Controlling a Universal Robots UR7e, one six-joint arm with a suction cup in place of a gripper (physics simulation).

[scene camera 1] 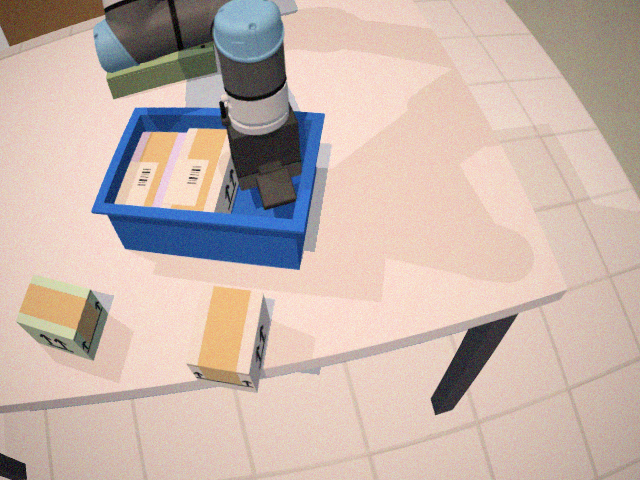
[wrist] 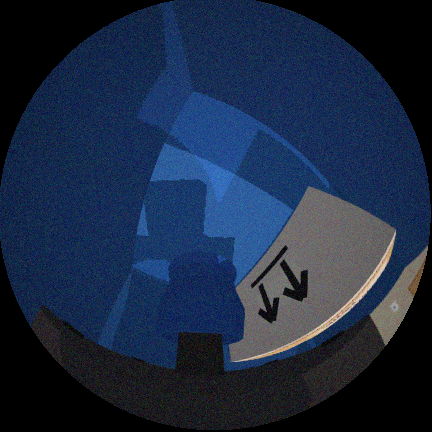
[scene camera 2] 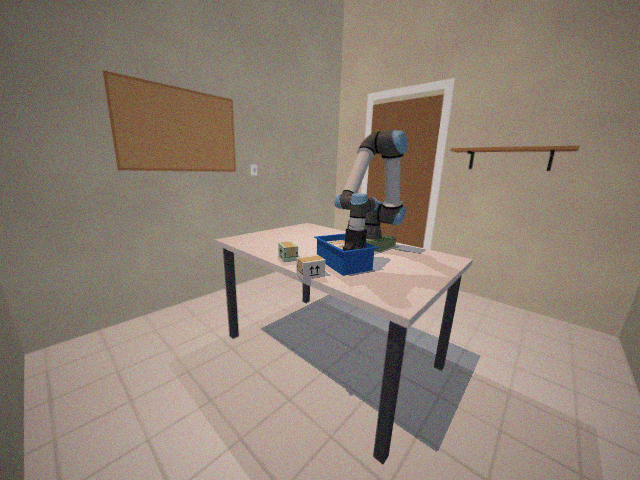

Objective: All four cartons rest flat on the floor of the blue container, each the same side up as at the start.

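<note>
The blue container holds two cartons side by side in its left part: a lilac-edged carton and, right of it, a taller white carton with arrows on its side. A green carton stands on the table at the front left. Another white carton stands near the front table edge. My suction gripper reaches down into the right part of the container, beside the taller carton, and carries no carton. Whether its cup touches the container floor is hidden.
The container's right wall rises close beside the tool body. The green robot base stands behind the container. The table's front edge runs close to the front white carton.
</note>
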